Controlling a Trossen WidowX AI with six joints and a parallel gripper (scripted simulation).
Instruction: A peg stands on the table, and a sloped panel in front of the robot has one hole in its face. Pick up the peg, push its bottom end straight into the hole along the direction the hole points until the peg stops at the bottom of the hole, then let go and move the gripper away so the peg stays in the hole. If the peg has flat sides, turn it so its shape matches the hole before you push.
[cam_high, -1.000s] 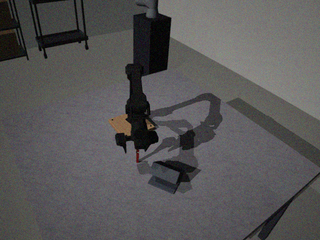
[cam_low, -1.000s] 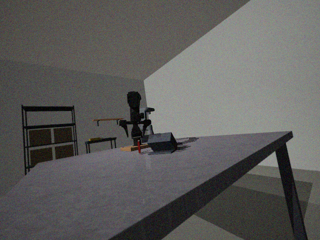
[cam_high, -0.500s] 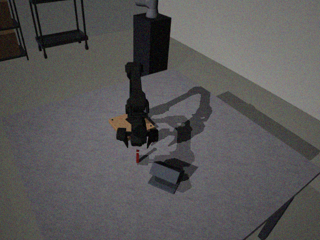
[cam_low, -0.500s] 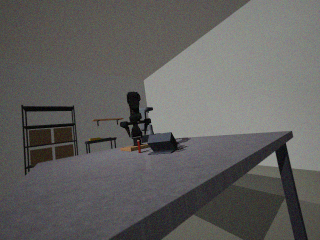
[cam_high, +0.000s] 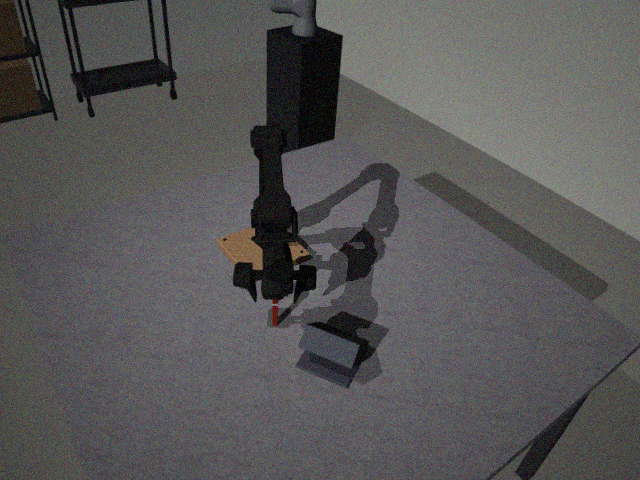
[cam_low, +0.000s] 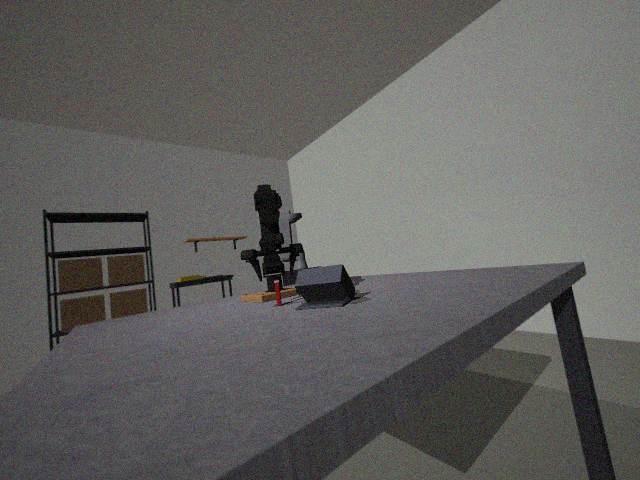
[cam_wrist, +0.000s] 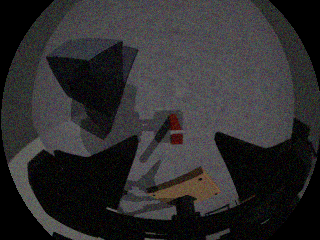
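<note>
The red peg is 2 cm below my gripper tip. From my gripper tip the other things lie so: dark sloped panel: 17 cm ahead, 4 cm to the left, 4 cm below.
</note>
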